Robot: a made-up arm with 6 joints.
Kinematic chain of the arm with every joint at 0, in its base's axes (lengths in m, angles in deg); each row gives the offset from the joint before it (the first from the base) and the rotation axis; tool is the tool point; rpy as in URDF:
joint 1: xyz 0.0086 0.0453 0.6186 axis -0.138 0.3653 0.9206
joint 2: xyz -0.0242 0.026 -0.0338 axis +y
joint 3: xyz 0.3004 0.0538 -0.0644 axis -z
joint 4: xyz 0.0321 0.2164 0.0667 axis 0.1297 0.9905 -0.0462
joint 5: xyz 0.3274 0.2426 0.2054 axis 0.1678 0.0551 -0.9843
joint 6: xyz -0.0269 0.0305 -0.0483 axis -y
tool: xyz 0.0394 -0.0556 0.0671 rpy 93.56 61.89 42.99
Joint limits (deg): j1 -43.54..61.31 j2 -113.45..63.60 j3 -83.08..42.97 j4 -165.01..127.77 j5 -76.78..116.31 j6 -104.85..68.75
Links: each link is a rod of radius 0.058 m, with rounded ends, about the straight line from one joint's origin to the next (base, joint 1, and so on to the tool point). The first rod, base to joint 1, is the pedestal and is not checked.
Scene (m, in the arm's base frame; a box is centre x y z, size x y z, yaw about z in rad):
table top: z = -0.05
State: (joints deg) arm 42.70 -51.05 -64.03 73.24 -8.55 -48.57
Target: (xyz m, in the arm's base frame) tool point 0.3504 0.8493 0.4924
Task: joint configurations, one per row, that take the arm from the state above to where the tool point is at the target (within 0.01 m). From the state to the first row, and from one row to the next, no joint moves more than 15 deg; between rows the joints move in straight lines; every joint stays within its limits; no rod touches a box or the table.
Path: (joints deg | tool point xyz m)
1: 40.56 -44.88 -51.62 69.68 -12.14 -47.38 | -0.1657 0.7023 0.4417
2: 38.43 -38.72 -39.20 66.11 -15.73 -46.19 | -0.0761 0.7856 0.4835
3: 36.29 -32.55 -26.79 62.55 -19.32 -45.00 | 0.0476 0.8431 0.5078
4: 34.15 -26.39 -14.38 58.99 -22.91 -43.82 | 0.1943 0.8662 0.5110
5: 32.02 -20.22 -1.96 55.42 -26.50 -42.63 | 0.3504 0.8493 0.4924

